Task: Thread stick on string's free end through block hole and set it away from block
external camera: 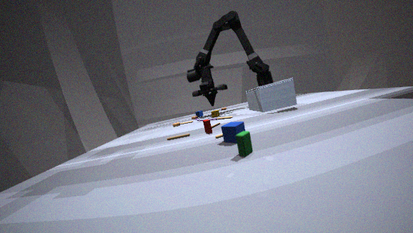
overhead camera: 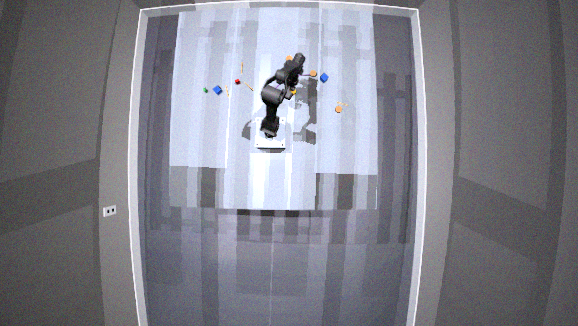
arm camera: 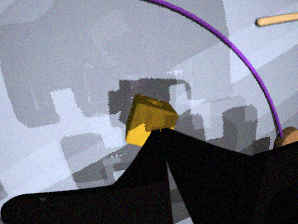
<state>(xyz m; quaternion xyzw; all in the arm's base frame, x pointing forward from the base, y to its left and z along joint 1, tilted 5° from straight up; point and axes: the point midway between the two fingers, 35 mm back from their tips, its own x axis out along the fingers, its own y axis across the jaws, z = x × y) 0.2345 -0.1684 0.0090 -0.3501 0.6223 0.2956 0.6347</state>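
My gripper tip is now 1 cm past the yellow wooden block, 1 cm to the left of it and 4 cm above it. Round my gripper tip: thin wooden stick: 1 cm ahead, 13 cm to the left, 6 cm below; round orange button: 9 cm ahead, 15 cm to the right, 5 cm below; red block: 13 cm ahead, 31 cm to the left, 4 cm below.
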